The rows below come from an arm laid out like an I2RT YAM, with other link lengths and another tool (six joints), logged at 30 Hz.
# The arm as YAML. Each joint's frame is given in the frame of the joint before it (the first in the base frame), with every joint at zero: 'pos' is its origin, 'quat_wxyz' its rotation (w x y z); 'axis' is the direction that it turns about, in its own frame. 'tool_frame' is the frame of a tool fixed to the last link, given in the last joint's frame.
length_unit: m
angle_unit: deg
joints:
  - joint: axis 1
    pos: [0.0, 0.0, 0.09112]
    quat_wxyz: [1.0, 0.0, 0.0, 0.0]
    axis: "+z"
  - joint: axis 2
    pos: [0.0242, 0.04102, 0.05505]
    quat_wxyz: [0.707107, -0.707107, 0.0, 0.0]
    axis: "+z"
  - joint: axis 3
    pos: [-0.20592, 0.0, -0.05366]
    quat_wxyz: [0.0, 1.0, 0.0, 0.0]
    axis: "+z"
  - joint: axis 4
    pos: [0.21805, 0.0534, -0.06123]
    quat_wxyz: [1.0, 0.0, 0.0, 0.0]
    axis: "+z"
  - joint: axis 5
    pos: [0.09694, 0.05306, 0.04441]
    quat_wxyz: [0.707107, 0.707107, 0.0, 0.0]
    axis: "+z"
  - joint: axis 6
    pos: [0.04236, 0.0, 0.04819]
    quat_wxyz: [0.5, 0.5, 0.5, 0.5]
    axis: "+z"
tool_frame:
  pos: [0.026, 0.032, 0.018]
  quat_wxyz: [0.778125, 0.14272, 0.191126, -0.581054]
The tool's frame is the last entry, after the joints.
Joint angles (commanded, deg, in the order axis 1, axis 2, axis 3, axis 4, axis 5, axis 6), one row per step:
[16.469, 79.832, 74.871, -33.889, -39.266, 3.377]
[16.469, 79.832, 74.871, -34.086, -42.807, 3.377]
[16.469, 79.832, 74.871, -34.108, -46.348, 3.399]
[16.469, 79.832, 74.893, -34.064, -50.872, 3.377]
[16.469, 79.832, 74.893, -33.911, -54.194, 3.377]
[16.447, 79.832, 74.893, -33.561, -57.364, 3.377]
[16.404, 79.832, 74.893, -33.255, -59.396, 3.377]
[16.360, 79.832, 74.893, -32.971, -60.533, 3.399]
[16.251, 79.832, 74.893, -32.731, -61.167, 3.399]
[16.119, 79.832, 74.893, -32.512, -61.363, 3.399]
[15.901, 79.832, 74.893, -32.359, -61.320, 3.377]
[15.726, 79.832, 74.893, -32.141, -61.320, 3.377]
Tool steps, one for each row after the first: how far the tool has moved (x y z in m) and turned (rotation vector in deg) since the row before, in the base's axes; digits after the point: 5 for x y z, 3 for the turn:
[-0.00247, 0.00322, 0.00047, 2.079, 0.820, 2.754]
[-0.00227, 0.00320, 0.00094, 2.141, 0.672, 2.740]
[-0.00289, 0.00391, 0.00166, 2.745, 0.725, 3.523]
[-0.00205, 0.00277, 0.00148, 2.045, 0.445, 2.584]
[-0.00162, 0.00250, 0.00187, 1.999, 0.226, 2.453]
[-0.00087, 0.00143, 0.00138, 1.296, 0.063, 1.551]
[-0.00026, 0.00074, 0.00098, 0.755, -0.054, 0.845]
[0.00020, 0.00003, 0.00069, 0.440, -0.121, 0.392]
[0.00056, -0.00040, 0.00047, 0.176, -0.177, 0.023]
[0.00083, -0.00103, 0.00025, 0.014, -0.175, -0.246]
[0.00080, -0.00076, 0.00038, 0.059, -0.210, -0.175]

